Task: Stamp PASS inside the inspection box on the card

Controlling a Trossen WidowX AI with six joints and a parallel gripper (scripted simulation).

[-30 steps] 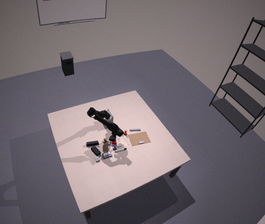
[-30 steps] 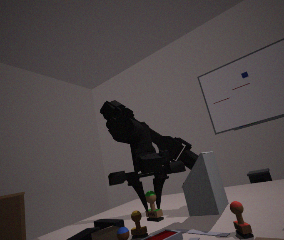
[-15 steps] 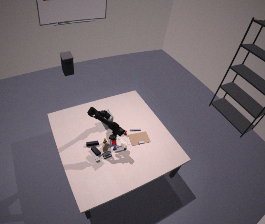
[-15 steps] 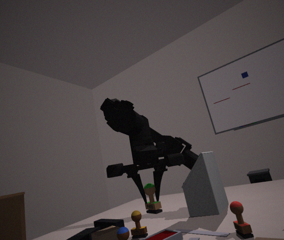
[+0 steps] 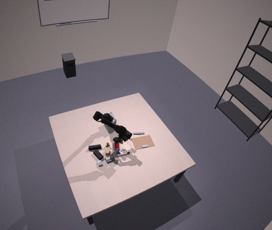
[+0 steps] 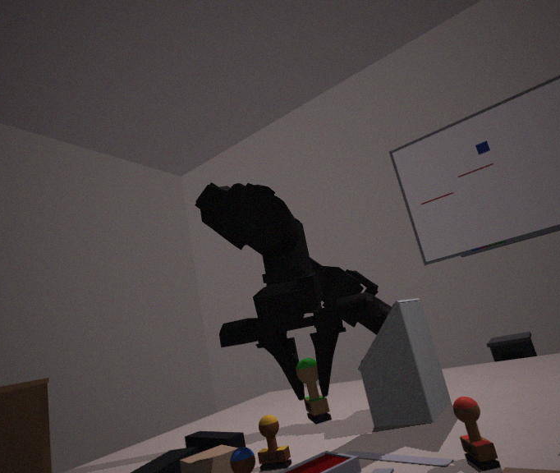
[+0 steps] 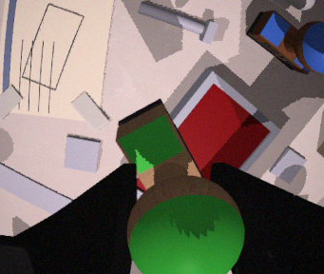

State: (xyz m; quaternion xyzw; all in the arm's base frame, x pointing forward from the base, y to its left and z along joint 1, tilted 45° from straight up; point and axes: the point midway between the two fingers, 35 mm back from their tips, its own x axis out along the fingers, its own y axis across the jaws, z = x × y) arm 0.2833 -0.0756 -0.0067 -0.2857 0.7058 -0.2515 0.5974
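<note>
The cream card lies 4 cm ahead of my gripper tip, 7 cm to the left of it and 10 cm below it. Round my gripper tip: red ink pad: 3 cm behind, 3 cm to the right, 9 cm below; marker: 11 cm ahead, 1 cm to the right, 9 cm below; blue-knobbed stamp: 5 cm ahead, 7 cm to the right, 8 cm below.
</note>
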